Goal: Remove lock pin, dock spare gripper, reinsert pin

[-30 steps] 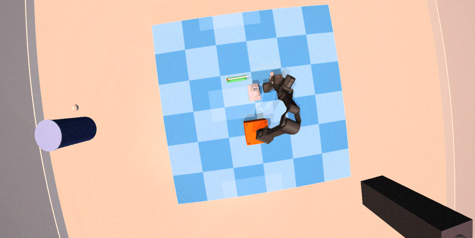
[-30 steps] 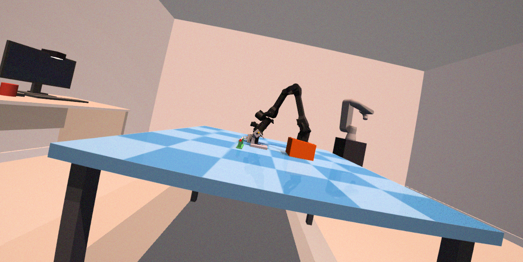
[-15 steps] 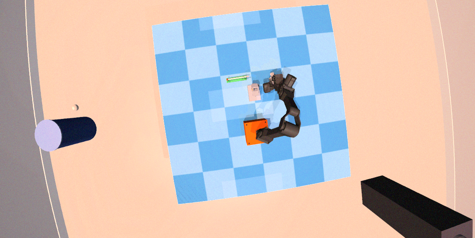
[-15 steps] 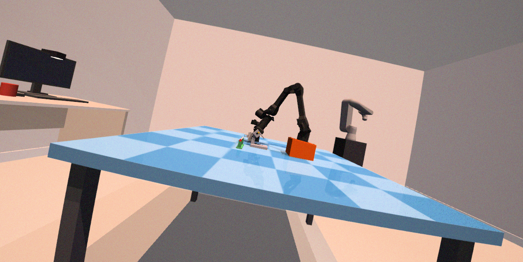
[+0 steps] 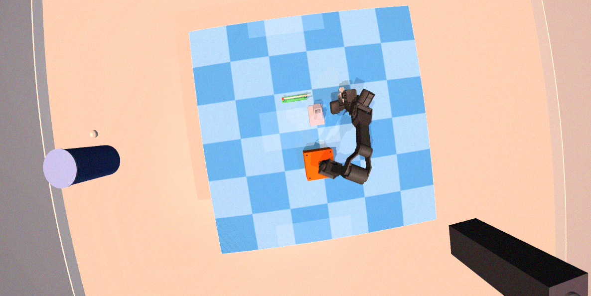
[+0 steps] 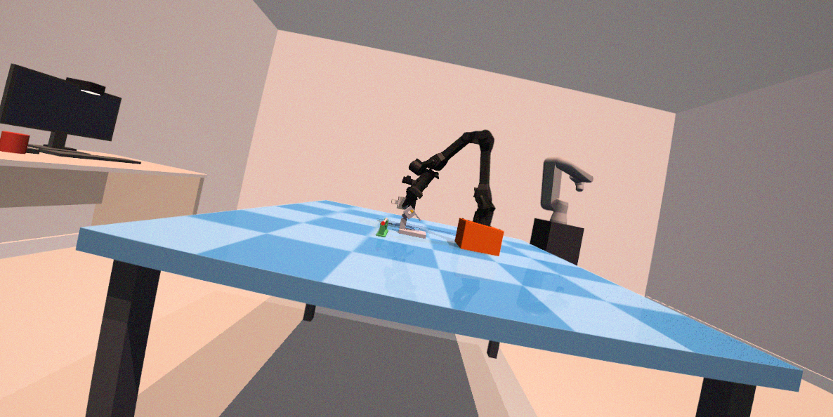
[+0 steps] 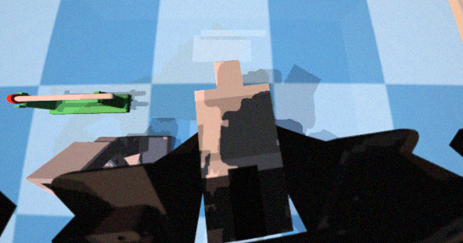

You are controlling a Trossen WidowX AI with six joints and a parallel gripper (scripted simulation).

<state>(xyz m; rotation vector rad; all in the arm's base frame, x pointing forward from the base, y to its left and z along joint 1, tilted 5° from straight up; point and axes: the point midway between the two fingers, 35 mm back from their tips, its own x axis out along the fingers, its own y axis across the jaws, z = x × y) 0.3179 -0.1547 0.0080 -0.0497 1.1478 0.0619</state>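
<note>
My gripper tip is now 5 cm short of the green cradle, 25 cm to the right of it and 7 cm above it. Also, from my gripper tip: spare gripper (1 cm above).
</note>
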